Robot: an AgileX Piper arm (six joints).
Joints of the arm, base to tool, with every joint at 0 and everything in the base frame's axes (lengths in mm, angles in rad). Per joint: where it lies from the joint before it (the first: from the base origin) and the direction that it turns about. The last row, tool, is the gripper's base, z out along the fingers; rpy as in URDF.
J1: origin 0 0 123 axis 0 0 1
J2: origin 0 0 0 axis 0 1 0
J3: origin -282.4 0 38.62 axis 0 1 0
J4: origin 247.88 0 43.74 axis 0.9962 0 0.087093
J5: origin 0 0 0 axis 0 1 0
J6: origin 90.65 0 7.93 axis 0.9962 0 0.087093
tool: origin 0 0 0 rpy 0 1.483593 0
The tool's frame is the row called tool.
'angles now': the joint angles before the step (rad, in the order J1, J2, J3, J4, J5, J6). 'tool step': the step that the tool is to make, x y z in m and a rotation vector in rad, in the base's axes. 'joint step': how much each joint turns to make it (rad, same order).
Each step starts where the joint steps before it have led.
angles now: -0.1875 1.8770 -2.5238 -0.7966 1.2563 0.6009
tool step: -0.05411 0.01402 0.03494 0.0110 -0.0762 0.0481
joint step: 0.0000 -0.1558 0.0572 0.0612 0.0072 -0.0312
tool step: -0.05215 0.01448 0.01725 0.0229 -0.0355 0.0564
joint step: 0.0000 -0.1723 0.1246 0.0687 0.0034 -0.0235
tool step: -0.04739 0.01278 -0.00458 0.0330 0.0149 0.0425
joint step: 0.0000 -0.1909 0.2087 0.0533 -0.0004 -0.0058
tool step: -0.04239 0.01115 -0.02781 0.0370 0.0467 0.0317
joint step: 0.0001 -0.2109 0.2875 0.0380 -0.0204 0.0130
